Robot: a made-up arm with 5 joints.
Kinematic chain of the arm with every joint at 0, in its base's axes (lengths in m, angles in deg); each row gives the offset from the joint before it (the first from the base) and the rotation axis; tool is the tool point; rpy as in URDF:
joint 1: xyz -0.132 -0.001 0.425 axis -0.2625 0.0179 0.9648
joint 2: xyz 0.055 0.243 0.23 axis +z
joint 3: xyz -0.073 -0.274 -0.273 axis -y
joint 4: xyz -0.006 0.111 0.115 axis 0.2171 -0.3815 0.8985
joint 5: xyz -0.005 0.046 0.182 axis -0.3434 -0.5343 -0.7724
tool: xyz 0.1 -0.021 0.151 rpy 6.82 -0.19 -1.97
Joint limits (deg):
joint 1: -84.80..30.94
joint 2: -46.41..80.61
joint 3: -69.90..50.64
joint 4: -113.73..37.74
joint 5: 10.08..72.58
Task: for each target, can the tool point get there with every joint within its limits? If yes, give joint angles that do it. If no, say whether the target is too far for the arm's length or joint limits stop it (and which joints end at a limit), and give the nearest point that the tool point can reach.
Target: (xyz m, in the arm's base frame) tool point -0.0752 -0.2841 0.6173
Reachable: yes | joints -67.49 -30.62 -30.18 -59.25 58.41
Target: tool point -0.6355 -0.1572 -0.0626
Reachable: no: joint limits stop it (at a limit: joint 1, joint 3, joint 4) | nearest point -0.2883 -0.1061 0.2309 | short by 0.457 m
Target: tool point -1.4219 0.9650 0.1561
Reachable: no: too far | nearest point -0.6770 0.3677 0.5368 | short by 1.028 m
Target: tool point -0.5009 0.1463 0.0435
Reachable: no: joint limits stop it (at a limit: joint 1, joint 2, joint 3, joint 4, joint 5) | nearest point -0.3101 -0.0236 0.2548 | short by 0.332 m
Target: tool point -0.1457 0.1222 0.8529
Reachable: yes | joints -5.56 -19.75 10.33 -33.01 35.21
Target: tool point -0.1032 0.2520 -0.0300
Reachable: no: joint limits stop it (at a limit: joint 1, joint 3, joint 5) | nearest point 0.1177 0.4708 0.1801 | short by 0.375 m
